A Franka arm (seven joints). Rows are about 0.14 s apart.
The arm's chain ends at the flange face. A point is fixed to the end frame.
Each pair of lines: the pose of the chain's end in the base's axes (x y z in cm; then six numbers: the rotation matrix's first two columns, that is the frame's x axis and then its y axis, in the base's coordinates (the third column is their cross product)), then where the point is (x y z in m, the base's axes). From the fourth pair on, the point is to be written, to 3 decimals.
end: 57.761 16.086 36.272 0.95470 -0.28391 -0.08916 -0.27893 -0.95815 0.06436
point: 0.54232 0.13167 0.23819
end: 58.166 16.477 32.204 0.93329 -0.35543 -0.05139 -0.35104 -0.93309 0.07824
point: 0.54812 0.13498 0.19717
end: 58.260 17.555 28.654 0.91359 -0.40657 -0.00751 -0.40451 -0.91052 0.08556
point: 0.55213 0.14458 0.16117
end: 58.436 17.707 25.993 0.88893 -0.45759 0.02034 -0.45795 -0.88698 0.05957
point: 0.557 0.149 0.133
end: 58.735 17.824 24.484 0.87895 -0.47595 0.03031 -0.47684 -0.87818 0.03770
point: 0.562 0.153 0.117
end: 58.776 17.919 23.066 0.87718 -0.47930 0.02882 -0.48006 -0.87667 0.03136
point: 0.562 0.155 0.103
